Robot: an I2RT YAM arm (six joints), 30 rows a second.
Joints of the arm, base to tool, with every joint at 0 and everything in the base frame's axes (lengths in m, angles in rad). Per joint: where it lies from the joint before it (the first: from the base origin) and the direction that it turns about. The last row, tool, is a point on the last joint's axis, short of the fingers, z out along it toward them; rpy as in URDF.
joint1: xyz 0 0 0.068 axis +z
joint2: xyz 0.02 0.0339 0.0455 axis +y
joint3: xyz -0.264 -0.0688 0 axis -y
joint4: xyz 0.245 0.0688 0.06 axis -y
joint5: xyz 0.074 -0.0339 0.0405 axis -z
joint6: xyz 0.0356 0 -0.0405 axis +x
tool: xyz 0 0 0 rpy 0 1.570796 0
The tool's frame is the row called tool.
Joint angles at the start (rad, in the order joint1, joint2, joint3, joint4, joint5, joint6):
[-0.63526 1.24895 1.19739 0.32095 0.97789 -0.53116]
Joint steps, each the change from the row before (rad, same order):
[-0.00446 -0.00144 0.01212 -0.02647 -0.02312 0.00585]
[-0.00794 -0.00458 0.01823 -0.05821 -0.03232 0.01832]
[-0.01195 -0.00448 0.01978 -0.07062 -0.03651 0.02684]
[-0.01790 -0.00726 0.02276 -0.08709 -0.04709 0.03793]
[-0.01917 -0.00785 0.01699 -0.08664 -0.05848 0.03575]
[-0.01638 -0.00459 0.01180 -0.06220 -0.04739 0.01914]
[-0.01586 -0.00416 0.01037 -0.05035 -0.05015 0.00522]
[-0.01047 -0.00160 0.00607 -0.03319 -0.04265 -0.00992]
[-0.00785 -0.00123 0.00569 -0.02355 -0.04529 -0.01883]
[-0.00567 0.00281 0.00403 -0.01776 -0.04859 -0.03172]
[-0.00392 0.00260 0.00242 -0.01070 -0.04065 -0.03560]
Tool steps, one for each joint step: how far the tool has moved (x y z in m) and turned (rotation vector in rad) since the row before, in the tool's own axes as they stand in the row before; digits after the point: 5 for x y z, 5 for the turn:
[-0.00186 -0.00118 0.00086 -0.01947 -0.00397 -0.00543]
[-0.00146 -0.00215 0.00104 -0.03097 0.00473 -0.01135]
[-0.00040 -0.00256 0.00154 -0.03453 0.01187 -0.01105]
[0.00026 -0.00427 0.00168 -0.04194 0.01841 -0.00711]
[0.00213 -0.00365 0.00123 -0.05292 0.02154 -0.01015]
[0.00218 -0.00273 0.00111 -0.04133 0.01839 -0.01270]
[0.00167 -0.00270 0.00084 -0.04202 0.01243 -0.01798]
[0.00147 -0.00104 0.00069 -0.03750 0.00673 -0.02528]
[0.00052 -0.00061 0.00029 -0.03988 -0.00190 -0.02808]
[0.00077 0.00111 0.00117 -0.04495 -0.00489 -0.04029]
[0.00045 0.00114 0.00100 -0.03718 -0.00774 -0.04075]

